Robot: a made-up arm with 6 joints.
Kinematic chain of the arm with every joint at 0, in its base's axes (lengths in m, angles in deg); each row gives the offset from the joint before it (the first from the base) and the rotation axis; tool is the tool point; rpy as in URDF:
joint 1: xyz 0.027 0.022 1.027 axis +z
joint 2: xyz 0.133 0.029 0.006 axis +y
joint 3: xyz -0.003 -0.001 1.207 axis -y
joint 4: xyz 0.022 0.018 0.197 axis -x
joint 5: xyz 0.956 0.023 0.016 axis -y
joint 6: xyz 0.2 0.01 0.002 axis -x
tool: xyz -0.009 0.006 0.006 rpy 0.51 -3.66 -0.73
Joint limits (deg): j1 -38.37..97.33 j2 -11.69..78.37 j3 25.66..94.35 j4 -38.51..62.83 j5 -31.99..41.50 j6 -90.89..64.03
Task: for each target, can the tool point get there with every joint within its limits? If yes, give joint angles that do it. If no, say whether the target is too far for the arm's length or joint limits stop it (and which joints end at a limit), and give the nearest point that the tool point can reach.
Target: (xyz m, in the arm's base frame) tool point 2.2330 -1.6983 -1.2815
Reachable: no: too far | nearest point 1.7414 -1.2670 0.4444 | short by 1.846 m
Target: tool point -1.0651 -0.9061 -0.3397
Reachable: no: joint limits stop it (at a limit: joint 1, joint 2, joint 3, joint 5, joint 6) | nearest point 1.6693 -1.2815 0.4424 | short by 2.869 m
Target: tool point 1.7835 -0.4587 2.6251
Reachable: yes | joints -18.88 32.55 48.77 22.94 18.30 -12.79
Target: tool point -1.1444 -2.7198 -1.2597
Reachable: no: too far | nearest point 1.6674 -1.2916 0.4461 | short by 3.586 m
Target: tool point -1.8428 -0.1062 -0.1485
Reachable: no: joint limits stop it (at a limit: joint 1, joint 2, joint 3, joint 5, joint 6) | nearest point -0.3505 2.0964 0.4492 | short by 2.727 m
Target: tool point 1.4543 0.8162 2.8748
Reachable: yes | joints 25.76 39.13 82.35 -9.02 -20.89 51.97
